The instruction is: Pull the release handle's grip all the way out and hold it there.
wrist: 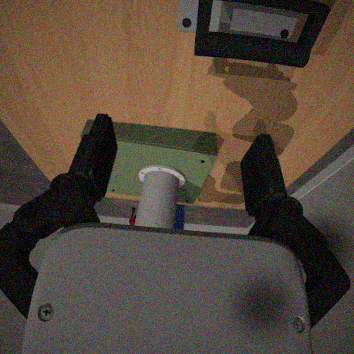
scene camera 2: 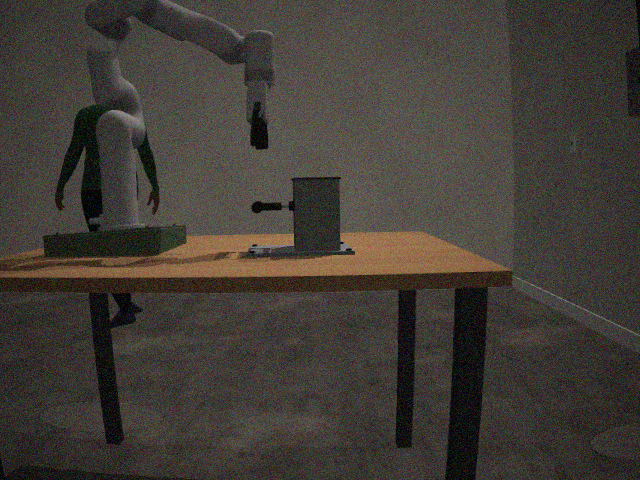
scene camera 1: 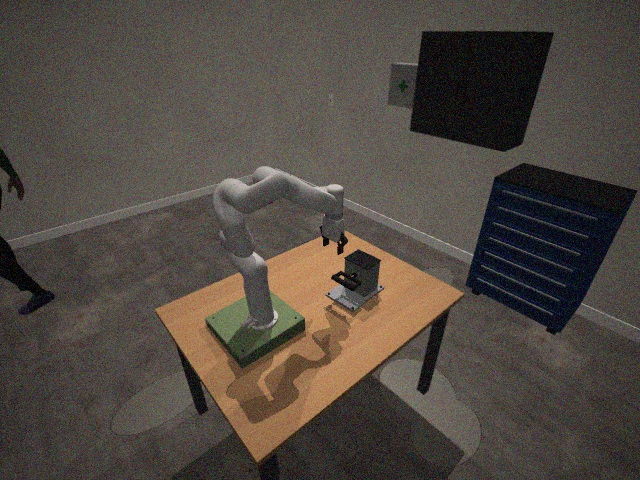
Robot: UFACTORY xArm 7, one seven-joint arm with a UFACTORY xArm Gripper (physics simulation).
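Note:
The release handle's grip, a black rectangular loop (scene camera 1: 345, 283) (scene camera 2: 256, 207) (wrist: 250, 58), sticks out level from a grey box-shaped housing (scene camera 1: 369, 277) (scene camera 2: 316, 214) towards the arm's base. A short light rod shows between grip and housing in the second scene view. The housing stands on a metal base plate (scene camera 2: 271, 251) (wrist: 188, 10) bolted to the table. My gripper (scene camera 1: 332, 247) (scene camera 2: 259, 146) (wrist: 182, 138) is open and empty, pointing down. It hangs well above the grip and touches nothing. In the wrist view the grip lies at the upper right, beyond the fingertips.
The arm stands on a green block (scene camera 1: 297, 325) (scene camera 2: 103, 243) (wrist: 155, 162) on the wooden table (scene camera 1: 403, 304) (scene camera 2: 413, 258) (wrist: 100, 60). A person (scene camera 1: 7, 263) (scene camera 2: 90, 136) stands beyond the table. A blue drawer cabinet (scene camera 1: 542, 242) and a dark wall box (scene camera 1: 480, 87) are at the right.

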